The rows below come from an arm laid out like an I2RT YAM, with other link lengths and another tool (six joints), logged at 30 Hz.
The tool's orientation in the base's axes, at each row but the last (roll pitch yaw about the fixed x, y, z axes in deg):
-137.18, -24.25, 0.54
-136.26, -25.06, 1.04
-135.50, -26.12, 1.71
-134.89, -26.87, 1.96
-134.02, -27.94, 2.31
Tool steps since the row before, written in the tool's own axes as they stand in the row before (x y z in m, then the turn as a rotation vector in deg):
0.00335, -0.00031, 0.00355, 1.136, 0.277, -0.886
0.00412, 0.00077, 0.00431, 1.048, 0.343, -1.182
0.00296, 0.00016, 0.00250, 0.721, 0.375, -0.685
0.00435, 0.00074, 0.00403, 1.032, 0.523, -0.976
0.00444, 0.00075, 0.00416, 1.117, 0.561, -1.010
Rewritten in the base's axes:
0.00401, 0.00268, -0.00081, 0.854, -0.797, 0.887
0.00523, 0.00252, -0.00156, 0.707, -1.052, 1.003
0.00344, 0.00174, -0.00040, 0.570, -0.731, 0.520
0.00532, 0.00252, -0.00104, 0.813, -1.033, 0.750
0.00543, 0.00269, -0.00095, 0.891, -1.081, 0.787

